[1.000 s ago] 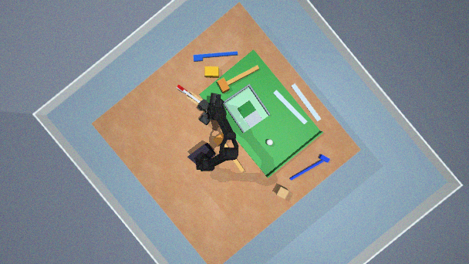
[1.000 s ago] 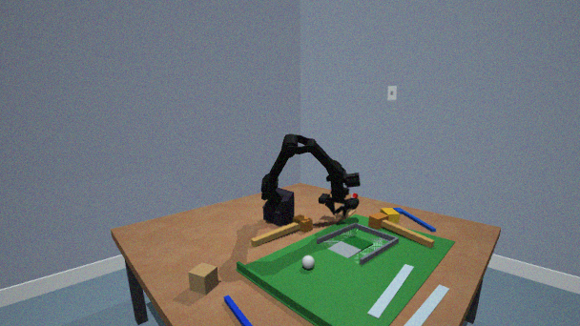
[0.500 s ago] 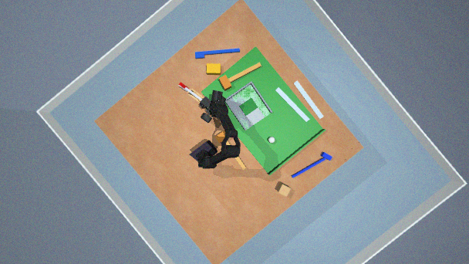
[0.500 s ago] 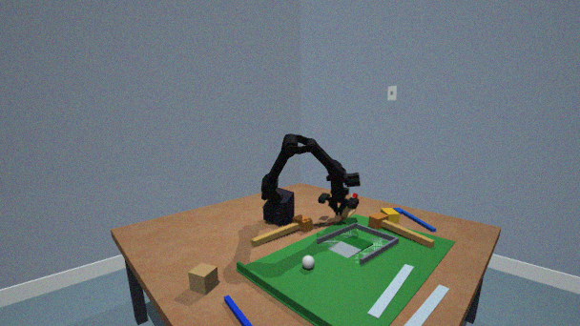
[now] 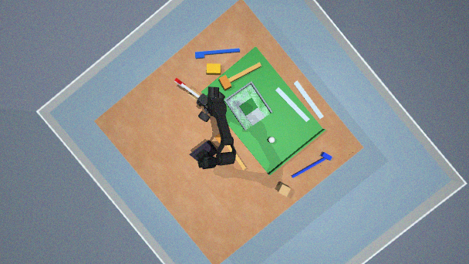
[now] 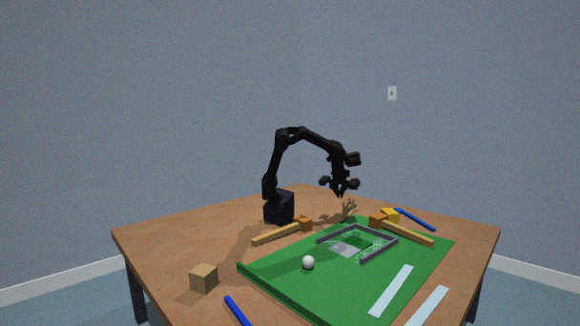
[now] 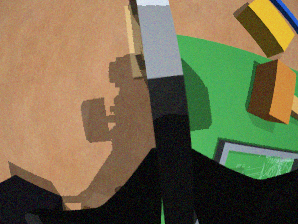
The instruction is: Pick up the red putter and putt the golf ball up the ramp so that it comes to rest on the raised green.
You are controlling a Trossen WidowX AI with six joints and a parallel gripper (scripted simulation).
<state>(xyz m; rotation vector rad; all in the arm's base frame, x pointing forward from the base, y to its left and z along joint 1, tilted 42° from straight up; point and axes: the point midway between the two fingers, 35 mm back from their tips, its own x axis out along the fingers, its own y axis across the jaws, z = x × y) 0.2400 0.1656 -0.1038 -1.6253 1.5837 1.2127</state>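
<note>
My gripper tip is now 11 cm to the right of the red putter, 3 cm below it and 3 cm past it. The rest, counted from my gripper tip: wooden stand: 13 cm to the left, 9 cm below, 3 cm behind; yellow block: 19 cm to the left, 17 cm ahead, 10 cm below; green mat: 24 cm ahead, 23 cm to the right, 12 cm below.
</note>
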